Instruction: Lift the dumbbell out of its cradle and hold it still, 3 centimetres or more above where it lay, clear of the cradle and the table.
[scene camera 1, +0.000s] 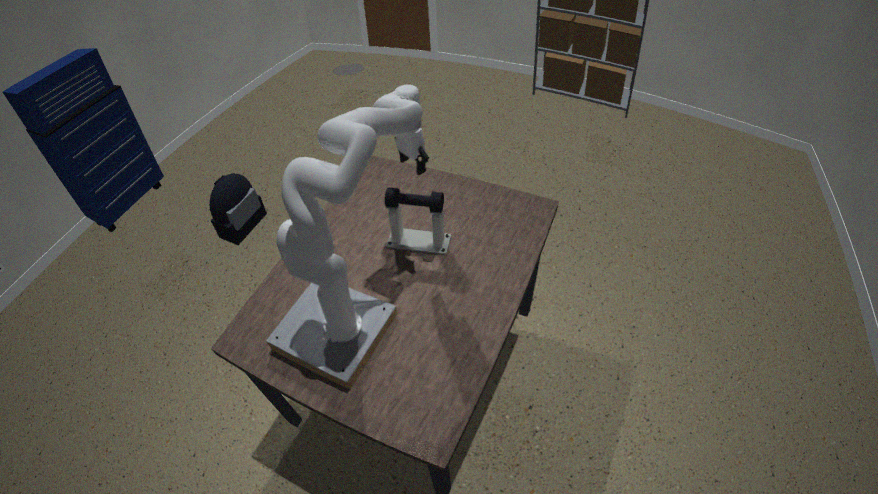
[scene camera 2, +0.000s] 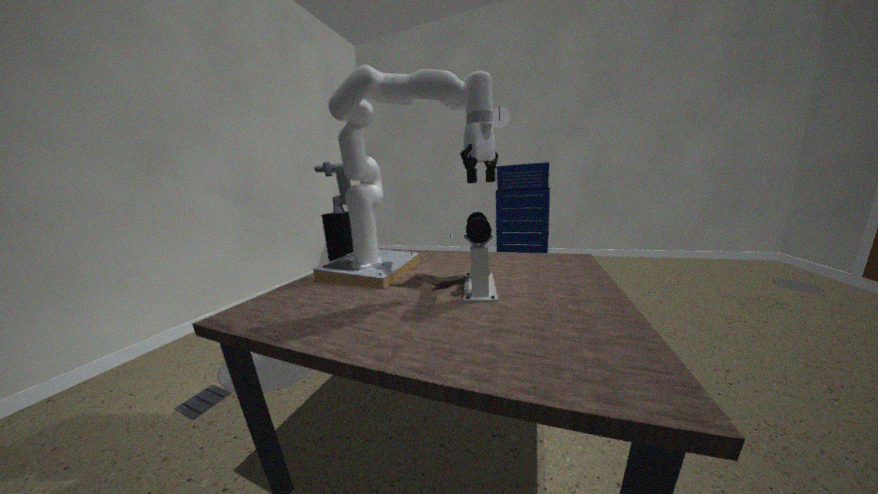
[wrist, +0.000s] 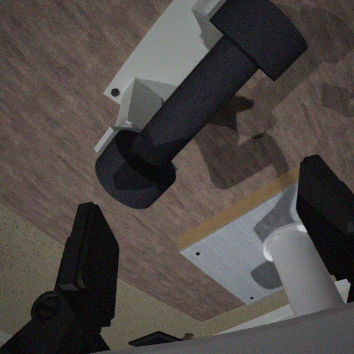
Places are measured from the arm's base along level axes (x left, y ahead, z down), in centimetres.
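Where they show: gripper, fingertip midpoint: (scene camera 1: 412, 166) (scene camera 2: 481, 182); arm's base at its link origin: (scene camera 1: 342, 325) (scene camera 2: 367, 263).
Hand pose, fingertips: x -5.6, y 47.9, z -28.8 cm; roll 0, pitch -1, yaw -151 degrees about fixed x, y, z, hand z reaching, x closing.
Observation:
Things, the pixels of their centre, and the offset from my fingertips. Level surfaces: height alone.
- black dumbbell at the middle of its body: (scene camera 2: 477, 225) (scene camera 1: 414, 199) dx +0.0, dy -1.6, dz +13.2 cm
- white cradle at the middle of its body: (scene camera 2: 478, 259) (scene camera 1: 416, 222) dx +0.0, dy -1.6, dz +24.1 cm
- brown table at its surface level: dz +33.8 cm
The black dumbbell (scene camera 1: 415, 199) (scene camera 2: 478, 228) (wrist: 195, 100) lies level across the tops of the two posts of the white cradle (scene camera 1: 419, 239) (scene camera 2: 479, 270) (wrist: 160, 55), with its bar spanning the gap. My gripper (scene camera 1: 412, 164) (scene camera 2: 481, 177) (wrist: 202, 204) is open and empty. It points down and hangs well above the dumbbell. In the wrist view the dumbbell runs diagonally in the upper half, its near head above the space between the fingers, nearer the left finger. The far head is partly cut off at the top edge.
The cradle stands on the brown table (scene camera 1: 478, 276) (scene camera 2: 552, 368). The arm's base plate (scene camera 1: 374, 307) (scene camera 2: 399, 265) (wrist: 215, 260) is on the same table. A blue tool chest (scene camera 1: 92, 147) (scene camera 2: 521, 221) stands on the floor away from the table.

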